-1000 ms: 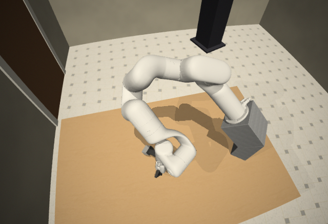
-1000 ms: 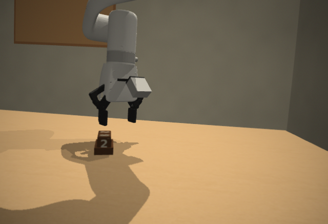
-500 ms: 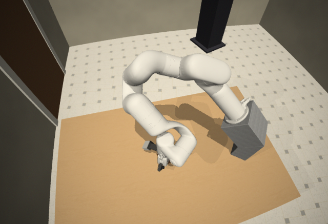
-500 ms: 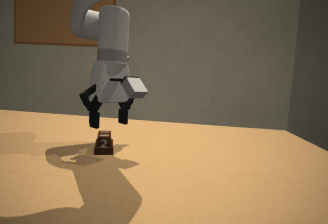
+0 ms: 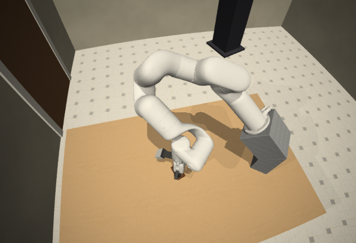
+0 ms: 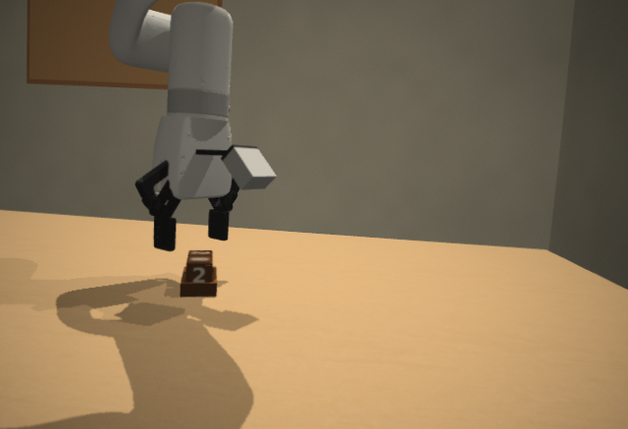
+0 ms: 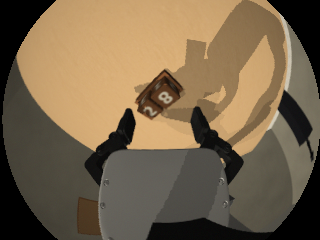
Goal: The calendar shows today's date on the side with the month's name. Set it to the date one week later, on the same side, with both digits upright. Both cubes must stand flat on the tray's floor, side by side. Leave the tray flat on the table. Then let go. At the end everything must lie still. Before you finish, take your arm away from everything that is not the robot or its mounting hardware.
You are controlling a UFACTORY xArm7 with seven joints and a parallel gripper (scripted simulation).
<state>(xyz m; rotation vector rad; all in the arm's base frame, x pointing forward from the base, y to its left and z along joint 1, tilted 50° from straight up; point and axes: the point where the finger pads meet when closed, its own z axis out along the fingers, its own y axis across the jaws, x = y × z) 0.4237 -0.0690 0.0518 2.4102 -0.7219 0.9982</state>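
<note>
My hand is 60 mm above the brown tray and 10 mm short of it.
</note>
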